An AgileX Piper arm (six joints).
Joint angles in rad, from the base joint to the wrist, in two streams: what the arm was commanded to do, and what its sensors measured. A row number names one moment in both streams.
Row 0, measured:
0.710 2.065 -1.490 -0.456 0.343 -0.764
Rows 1 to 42, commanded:
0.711 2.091 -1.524 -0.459 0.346 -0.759
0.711 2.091 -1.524 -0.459 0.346 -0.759
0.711 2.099 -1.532 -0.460 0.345 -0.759
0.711 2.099 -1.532 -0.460 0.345 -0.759
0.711 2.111 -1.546 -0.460 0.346 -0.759
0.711 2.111 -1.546 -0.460 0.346 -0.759
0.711 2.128 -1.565 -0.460 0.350 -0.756
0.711 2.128 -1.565 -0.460 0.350 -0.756
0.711 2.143 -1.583 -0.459 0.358 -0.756
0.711 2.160 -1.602 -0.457 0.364 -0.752
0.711 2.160 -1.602 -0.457 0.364 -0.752
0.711 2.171 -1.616 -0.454 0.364 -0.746
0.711 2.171 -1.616 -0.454 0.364 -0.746
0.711 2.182 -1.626 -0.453 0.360 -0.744
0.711 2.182 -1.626 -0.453 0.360 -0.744
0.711 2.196 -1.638 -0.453 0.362 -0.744
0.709 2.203 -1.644 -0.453 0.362 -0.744
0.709 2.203 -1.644 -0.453 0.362 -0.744
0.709 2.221 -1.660 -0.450 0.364 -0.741
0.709 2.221 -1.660 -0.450 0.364 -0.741
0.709 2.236 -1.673 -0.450 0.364 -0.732
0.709 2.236 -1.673 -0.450 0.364 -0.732
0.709 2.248 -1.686 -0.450 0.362 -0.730
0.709 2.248 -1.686 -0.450 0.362 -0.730
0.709 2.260 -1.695 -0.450 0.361 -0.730
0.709 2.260 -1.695 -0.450 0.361 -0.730
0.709 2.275 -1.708 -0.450 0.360 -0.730
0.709 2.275 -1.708 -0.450 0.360 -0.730
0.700 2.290 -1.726 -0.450 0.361 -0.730
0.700 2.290 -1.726 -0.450 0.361 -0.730
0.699 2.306 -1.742 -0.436 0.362 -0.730
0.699 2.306 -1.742 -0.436 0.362 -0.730
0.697 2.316 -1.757 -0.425 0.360 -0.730
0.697 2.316 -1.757 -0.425 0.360 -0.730
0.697 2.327 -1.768 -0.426 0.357 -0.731
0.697 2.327 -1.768 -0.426 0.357 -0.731
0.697 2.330 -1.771 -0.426 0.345 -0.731
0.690 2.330 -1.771 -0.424 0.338 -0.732
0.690 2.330 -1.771 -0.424 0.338 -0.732
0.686 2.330 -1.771 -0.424 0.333 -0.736
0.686 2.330 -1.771 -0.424 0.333 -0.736
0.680 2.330 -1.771 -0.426 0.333 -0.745
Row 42, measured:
0.692 2.328 -1.763 -0.424 0.341 -0.737
